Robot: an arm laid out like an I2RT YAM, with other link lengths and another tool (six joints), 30 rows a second.
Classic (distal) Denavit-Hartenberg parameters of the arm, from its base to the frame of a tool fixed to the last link. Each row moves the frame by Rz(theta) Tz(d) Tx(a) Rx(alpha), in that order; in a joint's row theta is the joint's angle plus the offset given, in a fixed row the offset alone. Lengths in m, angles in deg.
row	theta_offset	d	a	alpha
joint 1	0	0.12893	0.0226	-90
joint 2	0	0	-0.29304	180
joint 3	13.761	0	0.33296	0
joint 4	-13.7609	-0.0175	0.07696	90
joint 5	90	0.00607	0	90
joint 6	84.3	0.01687	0.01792	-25
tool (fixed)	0	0.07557	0	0
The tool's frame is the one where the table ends.
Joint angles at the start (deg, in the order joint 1, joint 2, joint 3, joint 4, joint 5, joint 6):
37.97, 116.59, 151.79, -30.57, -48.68, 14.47
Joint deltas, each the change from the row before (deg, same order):
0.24, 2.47, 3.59, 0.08, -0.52, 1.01
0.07, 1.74, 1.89, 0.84, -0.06, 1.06
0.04, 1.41, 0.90, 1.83, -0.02, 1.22
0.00, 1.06, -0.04, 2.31, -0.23, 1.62
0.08, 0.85, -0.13, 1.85, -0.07, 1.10
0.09, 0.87, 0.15, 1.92, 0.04, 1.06
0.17, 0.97, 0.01, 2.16, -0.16, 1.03
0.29, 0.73, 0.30, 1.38, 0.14, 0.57
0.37, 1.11, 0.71, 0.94, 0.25, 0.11
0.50, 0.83, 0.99, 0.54, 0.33, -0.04
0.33, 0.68, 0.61, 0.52, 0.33, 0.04
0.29, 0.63, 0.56, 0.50, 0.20, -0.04
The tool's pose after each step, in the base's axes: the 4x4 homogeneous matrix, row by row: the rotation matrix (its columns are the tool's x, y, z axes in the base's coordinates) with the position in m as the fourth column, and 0 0 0 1 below. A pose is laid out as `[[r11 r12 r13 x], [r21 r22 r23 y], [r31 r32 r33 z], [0 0 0 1]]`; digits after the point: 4 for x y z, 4 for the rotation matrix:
[[-0.0905 -0.9197 -0.3820 0.3175], [0.0700 -0.3885 0.9188 0.3832], [-0.9934 0.0564 0.0995 0.6331], [0 0 0 1]]
[[-0.0955 -0.9181 -0.3847 0.3223], [0.0810 -0.3924 0.9162 0.3879], [-0.9921 0.0564 0.1118 0.6317], [0 0 0 1]]
[[-0.0989 -0.9168 -0.3870 0.3284], [0.0956 -0.3958 0.9133 0.3934], [-0.9905 0.0533 0.1268 0.6292], [0 0 0 1]]
[[-0.1106 -0.9134 -0.3916 0.3350], [0.1083 -0.4028 0.9089 0.3990], [-0.9879 0.0581 0.1435 0.6252], [0 0 0 1]]
[[-0.1181 -0.9111 -0.3949 0.3402], [0.1175 -0.4077 0.9055 0.4042], [-0.9860 0.0605 0.1552 0.6212], [0 0 0 1]]
[[-0.1205 -0.9097 -0.3974 0.3445], [0.1305 -0.4113 0.9021 0.4088], [-0.9841 0.0568 0.1683 0.6187], [0 0 0 1]]
[[-0.1226 -0.9063 -0.4045 0.3490], [0.1423 -0.4194 0.8966 0.4146], [-0.9822 0.0524 0.1804 0.6148], [0 0 0 1]]
[[-0.1206 -0.9047 -0.4087 0.3506], [0.1525 -0.4237 0.8929 0.4193], [-0.9809 0.0453 0.1891 0.6130], [0 0 0 1]]
[[-0.1163 -0.9038 -0.4119 0.3529], [0.1589 -0.4263 0.8905 0.4255], [-0.9804 0.0381 0.1932 0.6090], [0 0 0 1]]
[[-0.1078 -0.9028 -0.4164 0.3516], [0.1672 -0.4293 0.8876 0.4304], [-0.9800 0.0260 0.1972 0.6085], [0 0 0 1]]
[[-0.1036 -0.9028 -0.4175 0.3518], [0.1733 -0.4297 0.8862 0.4345], [-0.9794 0.0194 0.2009 0.6070], [0 0 0 1]]
[[-0.0981 -0.9022 -0.4201 0.3519], [0.1786 -0.4312 0.8844 0.4381], [-0.9790 0.0118 0.2034 0.6055], [0 0 0 1]]

